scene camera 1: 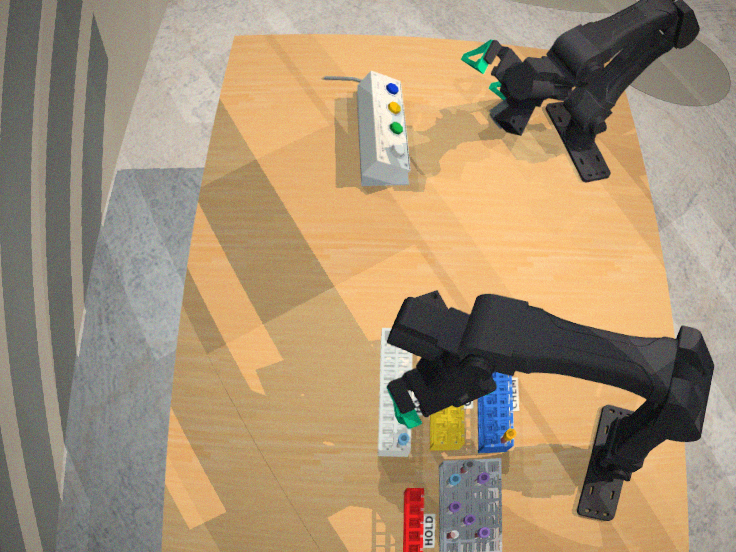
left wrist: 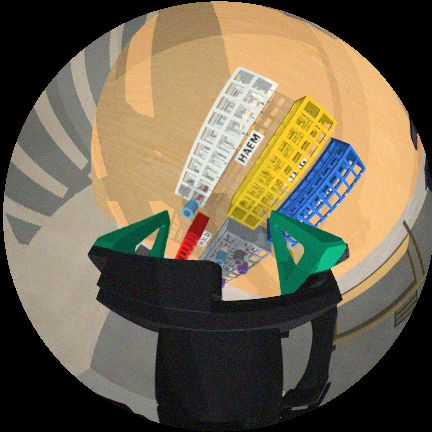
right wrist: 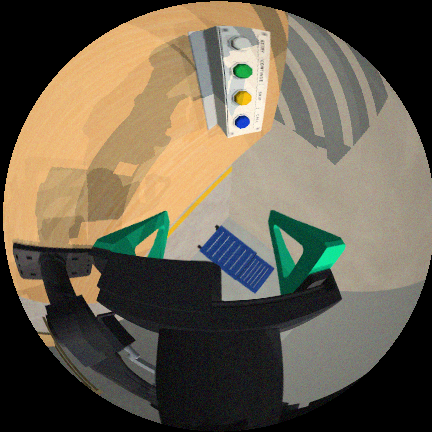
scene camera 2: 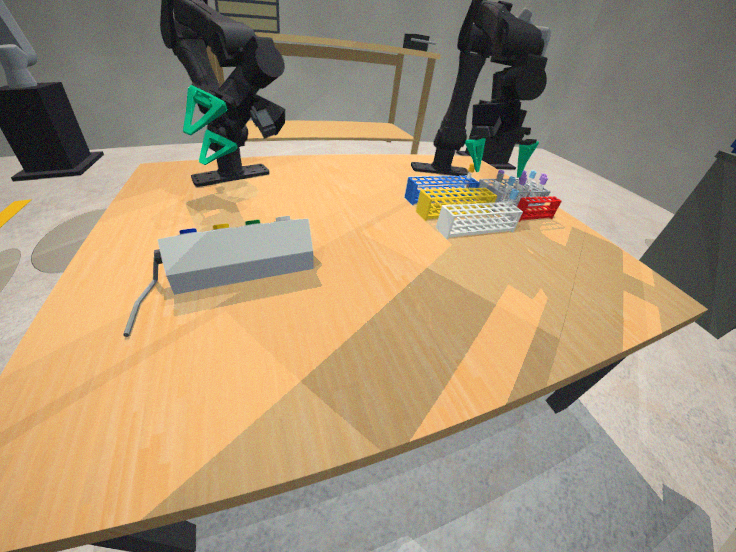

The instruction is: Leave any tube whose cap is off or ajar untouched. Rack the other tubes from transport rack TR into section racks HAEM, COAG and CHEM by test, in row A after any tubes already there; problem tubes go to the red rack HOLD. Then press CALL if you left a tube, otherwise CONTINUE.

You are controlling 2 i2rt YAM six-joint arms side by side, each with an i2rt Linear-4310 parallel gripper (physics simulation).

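Places are measured from the left arm's base along level axes (x ahead, y left, z up), in metres.
Pixels of known places: left gripper, between the fingertips: (scene camera 1: pixel 427 406) (left wrist: pixel 219 215) (scene camera 2: pixel 497 174); right gripper, between the fingertips: (scene camera 1: pixel 476 71) (right wrist: pixel 218 215) (scene camera 2: pixel 194 149); left arm's base, origin of its link: (scene camera 1: pixel 607 463) (scene camera 2: pixel 440 170); right arm's base, origin of its link: (scene camera 1: pixel 577 141) (right wrist: pixel 50 261) (scene camera 2: pixel 231 176).
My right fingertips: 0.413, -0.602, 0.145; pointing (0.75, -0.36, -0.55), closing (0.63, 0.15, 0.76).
Ahead of a thing's pixels: the offset from my right fingertips to its top centre, as dx, dy, dz. "*": to the spot under its first point.
My left gripper (scene camera 2: pixel 498 173) (left wrist: pixel 219 215) is open above the racks. My right gripper (scene camera 1: pixel 477 72) (scene camera 2: pixel 194 146) (right wrist: pixel 218 215) is open and empty near the button box. Grey transport rack TR @(* -0.141, +0.716, -0.115) (scene camera 1: pixel 441 487) holds several purple-capped tubes, a light-blue-capped tube @(-0.151, +0.707, -0.051) (scene camera 1: pixel 454 478), a white-topped tube @(-0.177, +0.789, -0.062) (scene camera 1: pixel 453 534) and a dark-topped tube @(-0.165, +0.680, -0.051) (scene camera 1: pixel 469 465); cap seating is unclear. White HAEM rack @(-0.025, +0.589, -0.088) (scene camera 1: pixel 385 386) has a light-blue-capped tube @(-0.060, +0.668, -0.051) (scene camera 1: pixel 403 438) (left wrist: pixel 190 207) at its near end. Yellow rack @(-0.099, +0.556, -0.088) (scene camera 1: pixel 447 442) stands beside blue CHEM rack @(* -0.198, +0.634, -0.088) (scene camera 1: pixel 494 445), which has an orange-capped tube @(-0.212, +0.618, -0.051) (scene camera 1: pixel 509 434). Red HOLD rack @(-0.120, +0.796, -0.088) (scene camera 1: pixel 414 516) (left wrist: pixel 200 220) stands beside TR.
The button box @(+0.146, +0.112, -0.061) (scene camera 1: pixel 368 148) (scene camera 2: pixel 237 255) stands across the table from the racks. In the right wrist view, its blue CALL button @(+0.151, +0.034, -0.070) (right wrist: pixel 242 122) and green CONTINUE button @(+0.116, +0.127, -0.070) (right wrist: pixel 242 71) show. My left arm hides part of the section racks in scene camera 1.
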